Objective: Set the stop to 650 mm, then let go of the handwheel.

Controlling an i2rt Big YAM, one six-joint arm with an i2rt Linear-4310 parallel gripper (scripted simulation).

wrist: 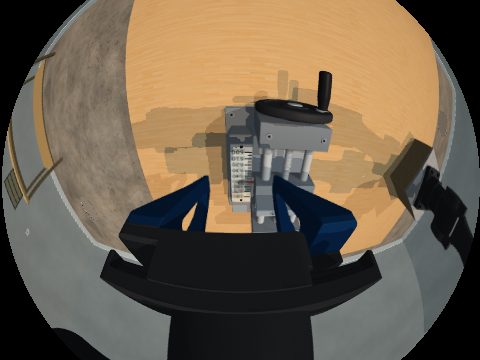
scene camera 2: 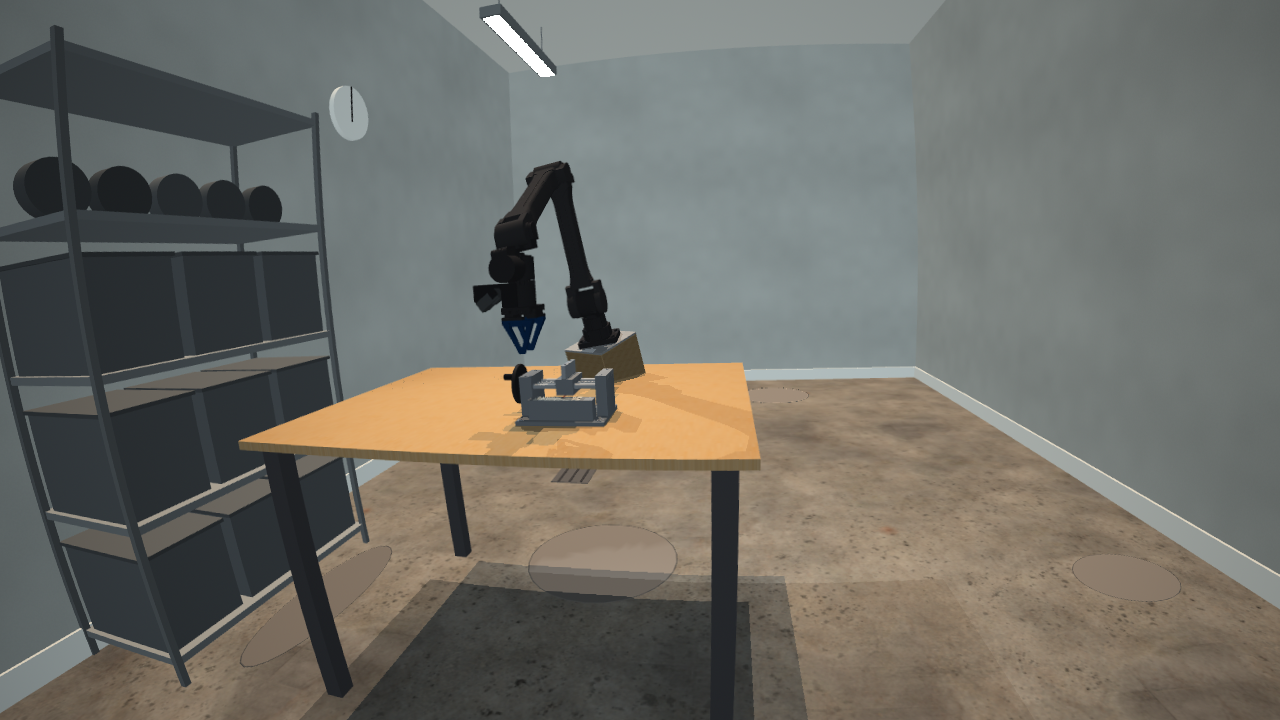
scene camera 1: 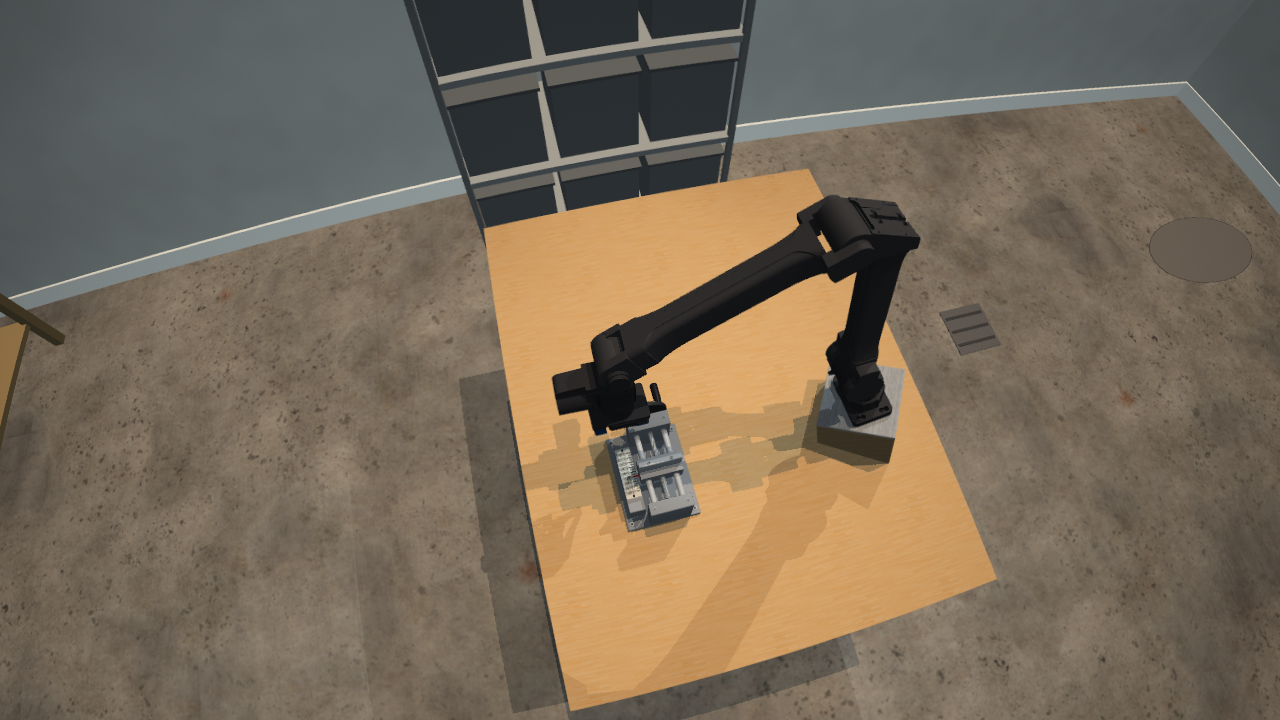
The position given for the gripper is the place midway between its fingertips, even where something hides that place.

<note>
In view: the gripper point(scene camera 2: 526, 352) and a grey stop fixture point(wrist: 262, 190).
The gripper also shows in the wrist view point(wrist: 241, 182) and in scene camera 1 point(scene camera 1: 619, 425).
</note>
